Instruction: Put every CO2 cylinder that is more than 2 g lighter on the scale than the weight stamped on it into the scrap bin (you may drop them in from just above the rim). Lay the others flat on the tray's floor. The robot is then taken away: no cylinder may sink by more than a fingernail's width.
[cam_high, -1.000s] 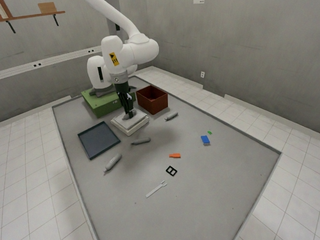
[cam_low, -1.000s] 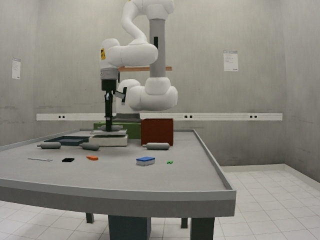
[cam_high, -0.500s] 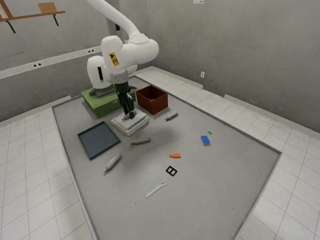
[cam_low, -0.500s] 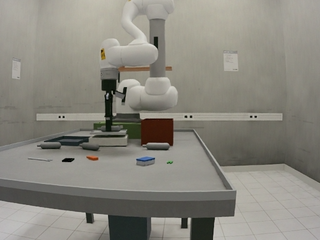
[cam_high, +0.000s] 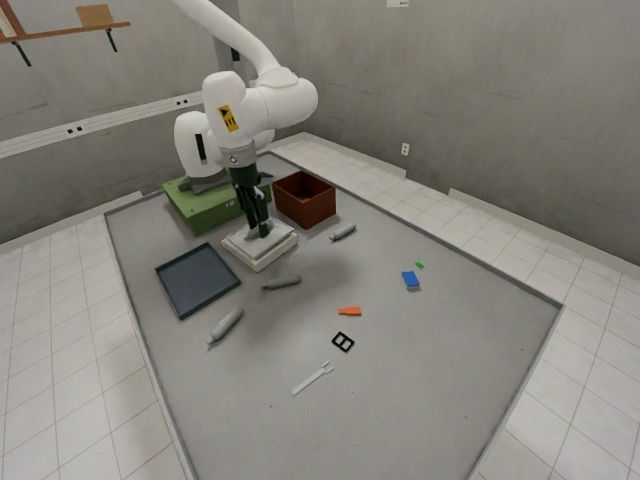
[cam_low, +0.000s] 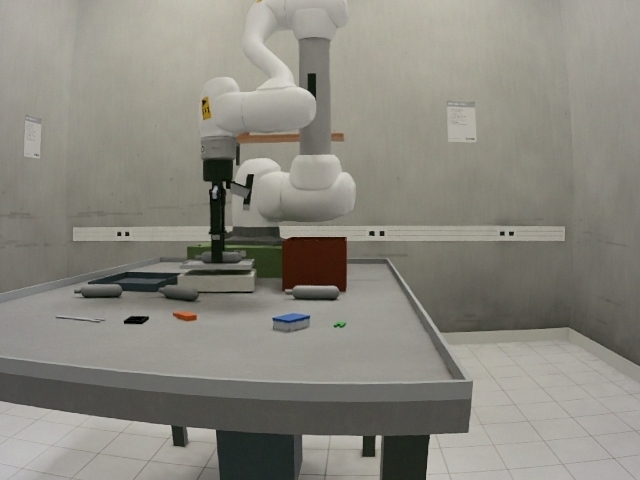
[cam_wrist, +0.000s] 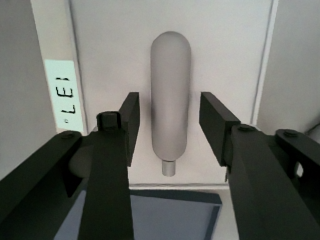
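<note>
The scale plate lies 50 mm below my hand. Also, from my hand: grey CO2 cylinder: 170 mm ahead, 60 mm to the right, 90 mm below; white scale: 10 mm behind, 60 mm below; dark blue tray: 10 mm behind, 230 mm to the right, 90 mm below.
</note>
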